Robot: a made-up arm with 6 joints.
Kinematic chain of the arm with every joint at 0, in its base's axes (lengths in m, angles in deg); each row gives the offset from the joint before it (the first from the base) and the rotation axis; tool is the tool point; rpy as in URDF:
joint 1: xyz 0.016 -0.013 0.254 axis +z
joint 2: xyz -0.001 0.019 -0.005 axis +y
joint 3: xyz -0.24 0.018 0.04 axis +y
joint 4: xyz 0.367 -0.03 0.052 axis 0.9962 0 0.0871
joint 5: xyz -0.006 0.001 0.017 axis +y
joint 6: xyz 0.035 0.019 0.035 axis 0.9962 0 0.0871
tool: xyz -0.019 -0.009 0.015 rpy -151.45 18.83 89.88
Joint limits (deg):
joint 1: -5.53..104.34
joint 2: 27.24..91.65
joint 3: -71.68..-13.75
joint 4: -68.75..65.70
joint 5: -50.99..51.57
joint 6: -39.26..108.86
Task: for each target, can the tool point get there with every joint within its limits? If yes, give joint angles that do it. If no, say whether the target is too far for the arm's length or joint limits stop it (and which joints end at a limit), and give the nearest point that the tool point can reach.
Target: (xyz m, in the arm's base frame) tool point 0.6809 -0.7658 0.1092
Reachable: no: too far | nearest point 0.4051 -0.0954 0.2957 | short by 0.749 m
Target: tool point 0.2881 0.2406 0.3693
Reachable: yes | joints 40.83 79.16 -50.36 -9.86 41.14 89.76
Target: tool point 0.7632 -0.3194 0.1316
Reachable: no: too far | nearest point 0.4322 -0.0785 0.3043 | short by 0.444 m
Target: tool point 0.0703 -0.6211 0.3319
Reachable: no: joint limits stop it (at a limit: joint 1, joint 3, joint 4) | nearest point 0.1911 -0.0820 0.3817 | short by 0.555 m
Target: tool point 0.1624 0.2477 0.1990
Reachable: yes | joints 54.50 82.92 -26.16 -38.77 41.50 29.60
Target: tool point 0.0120 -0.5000 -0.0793
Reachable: no: joint limits stop it (at a limit: joint 1, joint 2, joint 3, joint 4) | nearest point 0.2179 -0.0789 0.1324 | short by 0.514 m
